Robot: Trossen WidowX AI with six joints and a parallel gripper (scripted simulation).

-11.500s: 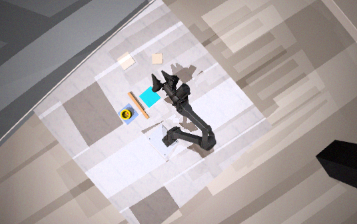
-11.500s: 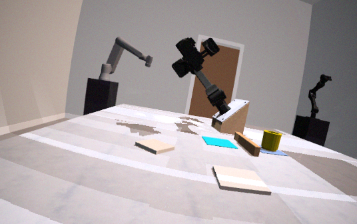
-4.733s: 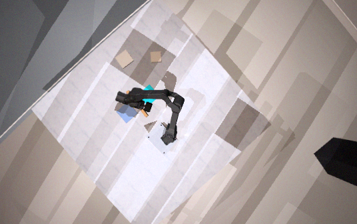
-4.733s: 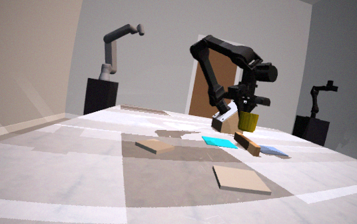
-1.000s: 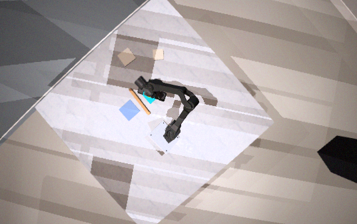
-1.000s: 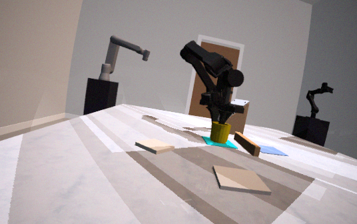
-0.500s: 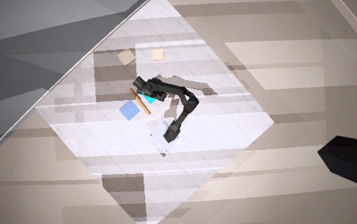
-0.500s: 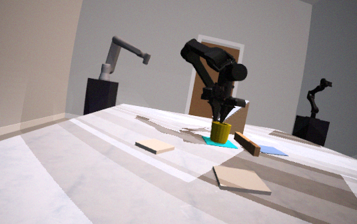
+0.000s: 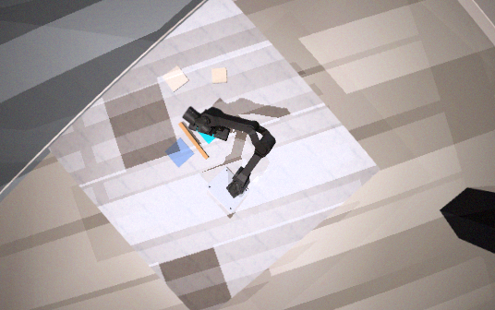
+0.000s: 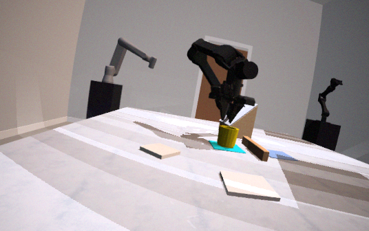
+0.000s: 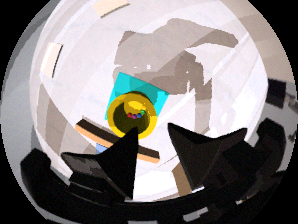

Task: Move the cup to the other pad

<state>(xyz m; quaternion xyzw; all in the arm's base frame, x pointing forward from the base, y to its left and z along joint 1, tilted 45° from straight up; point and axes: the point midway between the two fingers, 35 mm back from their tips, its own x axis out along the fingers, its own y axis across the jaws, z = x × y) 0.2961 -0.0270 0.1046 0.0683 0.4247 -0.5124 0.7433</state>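
The yellow cup is 2 cm ahead of my gripper tip, 1 cm to the left of it and 5 cm below it. Also, from my gripper tip: wooden bar: 3 cm ahead, 12 cm to the left, 8 cm below; pale blue pad: 3 cm ahead, 22 cm to the left, 10 cm below; cyan pad: 3 cm ahead, 1 cm to the left, 10 cm below.
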